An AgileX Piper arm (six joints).
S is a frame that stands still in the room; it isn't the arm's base.
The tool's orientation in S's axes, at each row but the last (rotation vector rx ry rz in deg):
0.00, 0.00, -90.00
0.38, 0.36, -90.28
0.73, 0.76, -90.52
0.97, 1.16, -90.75
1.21, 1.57, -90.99
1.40, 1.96, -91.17
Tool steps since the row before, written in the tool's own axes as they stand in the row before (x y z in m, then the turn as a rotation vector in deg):
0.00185, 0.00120, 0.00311, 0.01, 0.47, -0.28
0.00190, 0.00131, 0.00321, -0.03, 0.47, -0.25
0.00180, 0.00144, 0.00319, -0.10, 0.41, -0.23
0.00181, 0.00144, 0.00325, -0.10, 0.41, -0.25
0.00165, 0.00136, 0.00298, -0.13, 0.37, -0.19
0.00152, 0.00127, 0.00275, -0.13, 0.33, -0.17
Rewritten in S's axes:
0.00120, -0.00185, 0.00311, 0.47, -0.01, -0.28
0.00130, -0.00193, 0.00319, 0.47, 0.03, -0.25
0.00142, -0.00187, 0.00316, 0.41, 0.10, -0.23
0.00142, -0.00191, 0.00320, 0.41, 0.10, -0.25
0.00134, -0.00176, 0.00292, 0.37, 0.13, -0.19
0.00125, -0.00165, 0.00268, 0.33, 0.13, -0.17

